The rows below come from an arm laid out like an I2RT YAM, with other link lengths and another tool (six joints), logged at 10 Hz.
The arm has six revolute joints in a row. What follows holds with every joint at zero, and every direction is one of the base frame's. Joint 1 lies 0.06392 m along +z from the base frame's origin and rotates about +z. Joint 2 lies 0.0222 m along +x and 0.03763 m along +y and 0.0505 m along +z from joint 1 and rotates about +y. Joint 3 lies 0.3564 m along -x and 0.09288 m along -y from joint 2 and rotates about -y. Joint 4 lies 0.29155 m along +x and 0.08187 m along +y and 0.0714 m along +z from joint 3 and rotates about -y. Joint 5 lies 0.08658 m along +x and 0.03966 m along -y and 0.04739 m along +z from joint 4 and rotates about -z. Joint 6 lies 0.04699 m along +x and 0.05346 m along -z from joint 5 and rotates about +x. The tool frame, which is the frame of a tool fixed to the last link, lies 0.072 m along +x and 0.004 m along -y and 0.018 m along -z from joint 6; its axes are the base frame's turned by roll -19.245, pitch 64.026 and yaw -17.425 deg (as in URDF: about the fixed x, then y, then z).
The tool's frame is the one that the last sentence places.
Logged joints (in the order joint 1, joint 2, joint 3, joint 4, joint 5, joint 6), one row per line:
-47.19 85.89 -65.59 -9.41 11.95 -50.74
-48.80 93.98 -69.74 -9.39 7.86 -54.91
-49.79 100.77 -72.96 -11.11 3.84 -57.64
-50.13 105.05 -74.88 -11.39 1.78 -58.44
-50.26 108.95 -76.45 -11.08 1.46 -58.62
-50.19 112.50 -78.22 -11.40 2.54 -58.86
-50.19 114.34 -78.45 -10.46 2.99 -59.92
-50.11 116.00 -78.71 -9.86 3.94 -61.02
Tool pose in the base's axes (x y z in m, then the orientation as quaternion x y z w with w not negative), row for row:
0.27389 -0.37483 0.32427 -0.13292 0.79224 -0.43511 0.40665
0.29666 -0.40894 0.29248 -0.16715 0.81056 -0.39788 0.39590
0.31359 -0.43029 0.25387 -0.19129 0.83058 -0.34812 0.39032
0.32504 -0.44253 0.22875 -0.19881 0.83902 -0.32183 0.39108
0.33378 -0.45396 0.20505 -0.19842 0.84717 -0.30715 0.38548
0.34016 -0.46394 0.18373 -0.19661 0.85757 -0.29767 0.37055
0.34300 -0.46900 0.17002 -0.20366 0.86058 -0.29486 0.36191
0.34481 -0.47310 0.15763 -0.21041 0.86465 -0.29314 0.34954
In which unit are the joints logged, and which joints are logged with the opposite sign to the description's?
The joints are logged in degrees. Opposite sign: joint 3.
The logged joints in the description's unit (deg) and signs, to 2 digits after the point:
-47.19 85.89 65.59 -9.41 11.95 -50.74
-48.80 93.98 69.74 -9.39 7.86 -54.91
-49.79 100.77 72.96 -11.11 3.84 -57.64
-50.13 105.05 74.88 -11.39 1.78 -58.44
-50.26 108.95 76.45 -11.08 1.46 -58.62
-50.19 112.50 78.22 -11.40 2.54 -58.86
-50.19 114.34 78.45 -10.46 2.99 -59.92
-50.11 116.00 78.71 -9.86 3.94 -61.02

